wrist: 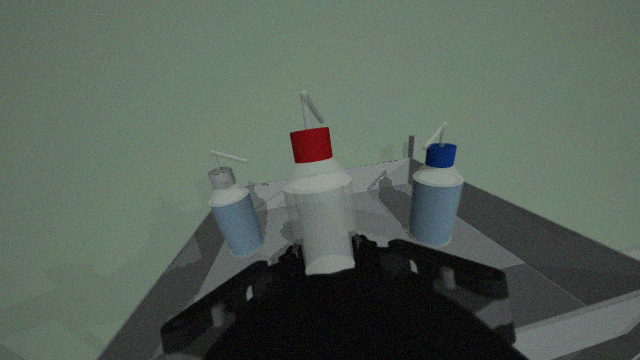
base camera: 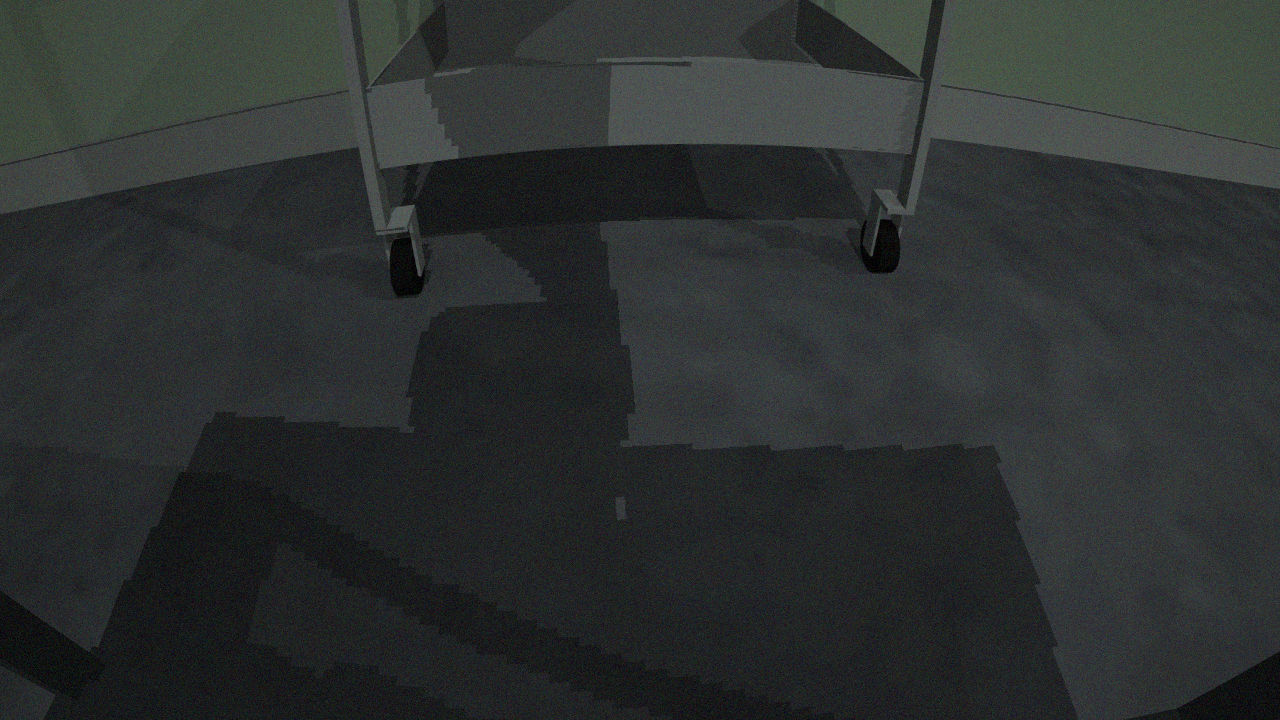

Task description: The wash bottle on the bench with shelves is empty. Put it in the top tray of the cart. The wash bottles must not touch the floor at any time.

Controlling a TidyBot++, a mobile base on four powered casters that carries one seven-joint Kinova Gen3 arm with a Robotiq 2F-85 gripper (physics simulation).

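Frame: origin at the arm's base, x back, y right, z up, level; millimetres.
Where they show: gripper, fingertip midpoint: [wrist: 327, 245].
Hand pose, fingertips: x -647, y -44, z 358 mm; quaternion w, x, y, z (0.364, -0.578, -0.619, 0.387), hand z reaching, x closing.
Note:
After its pixels a point has its place.
In the wrist view, an empty, see-through white wash bottle [wrist: 325, 215] {x -628, y -41, z 405 mm} with a red cap and a bent spout is held nearly upright between the fingers. My gripper [wrist: 327, 245] {x -647, y -44, z 358 mm} is shut on it. The bottle is over or in the cart's top tray [wrist: 575, 327] {x -587, y 126, z 314 mm}; whether its base touches the tray floor is hidden by the gripper. In the base camera view the cart [base camera: 760, 105] {x -580, y 74, z -232 mm} shows its lower tray, legs and casters. The gripper does not show there.
Two wash bottles with blue liquid stand in the top tray: a grey-capped one [wrist: 237, 220] {x -737, y -177, z 337 mm} to the left and a blue-capped one [wrist: 436, 212] {x -715, y 102, z 328 mm} to the right. The tray has raised walls. Two front casters [base camera: 407, 265] {x -537, y -204, z -357 mm} [base camera: 880, 246] {x -593, y 198, z -360 mm} stand on the floor. A green wall is behind the cart.

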